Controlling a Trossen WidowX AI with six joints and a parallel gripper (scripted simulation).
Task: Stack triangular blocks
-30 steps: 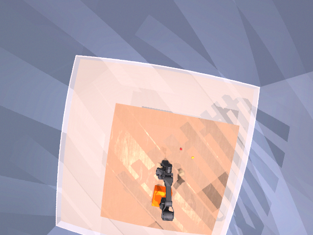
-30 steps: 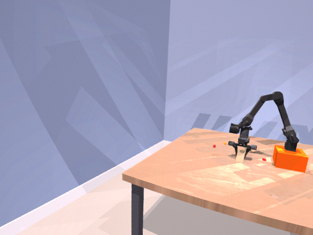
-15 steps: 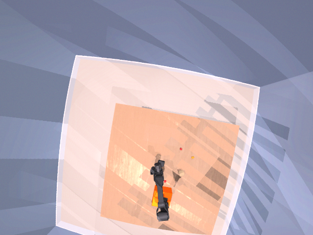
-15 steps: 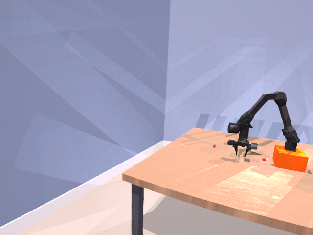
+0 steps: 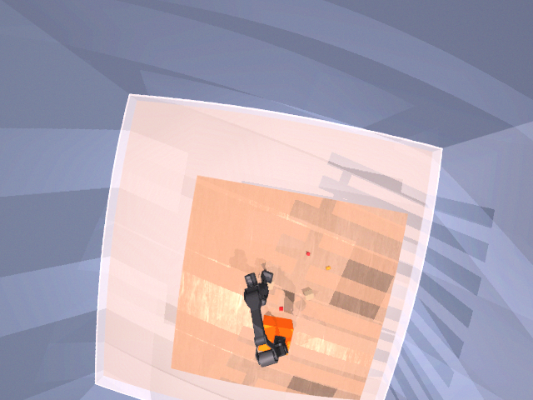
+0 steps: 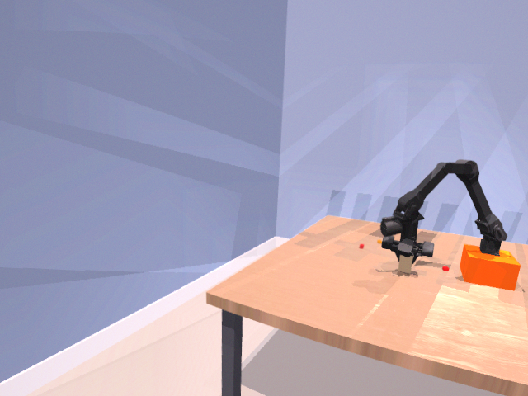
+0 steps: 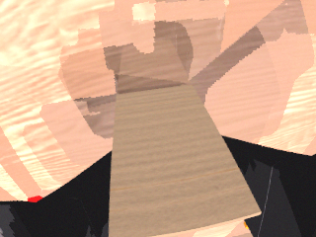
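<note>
My gripper tip is 1 cm below the tan triangular block. Also, from my gripper tip: small orange cube: 14 cm ahead, 32 cm to the right, 3 cm below.
</note>
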